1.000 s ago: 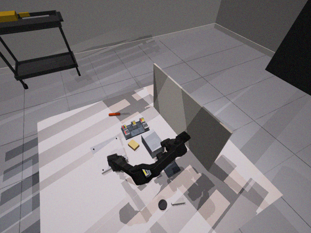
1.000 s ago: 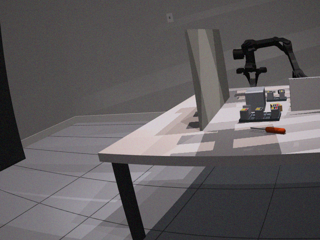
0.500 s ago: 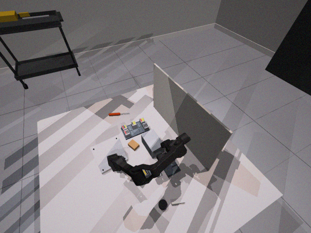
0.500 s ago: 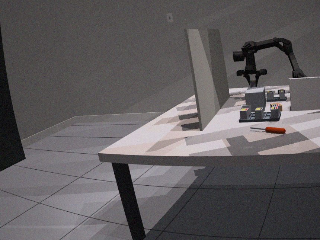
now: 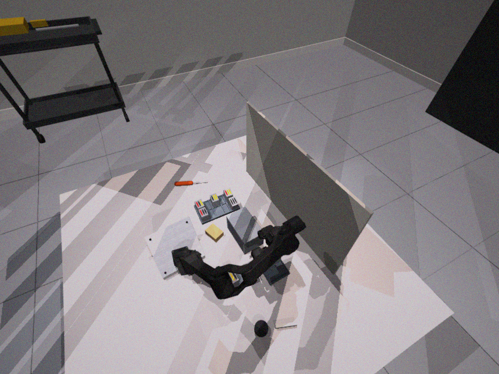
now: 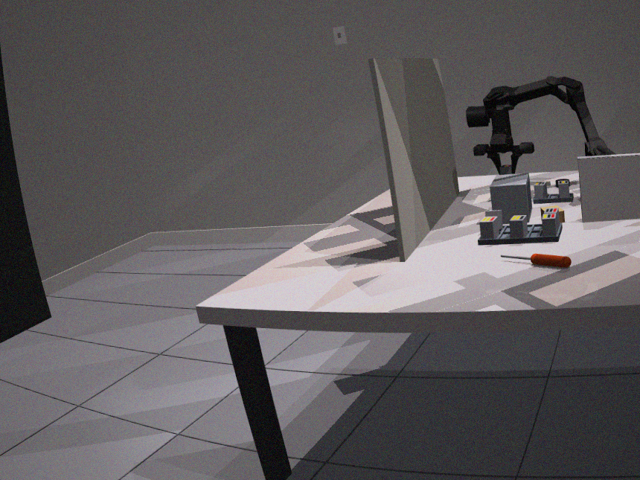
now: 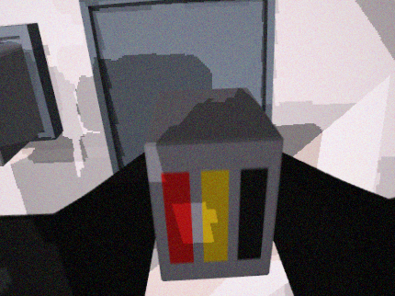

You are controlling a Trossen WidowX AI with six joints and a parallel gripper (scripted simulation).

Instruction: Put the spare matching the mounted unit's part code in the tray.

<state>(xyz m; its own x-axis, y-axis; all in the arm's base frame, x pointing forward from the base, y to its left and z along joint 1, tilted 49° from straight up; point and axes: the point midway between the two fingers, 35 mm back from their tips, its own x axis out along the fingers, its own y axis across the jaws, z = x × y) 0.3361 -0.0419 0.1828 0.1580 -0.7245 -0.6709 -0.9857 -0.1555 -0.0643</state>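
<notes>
Now: the tray 70 mm below my gripper tip and 10 mm behind it. The rest, counted from my gripper tip: grey mounted unit (190 mm to the left, 50 mm behind, 20 mm below); then white bar (220 mm to the right, 60 mm below, 60 mm behind); then black disc (200 mm to the right, 150 mm behind, 60 mm below).
</notes>
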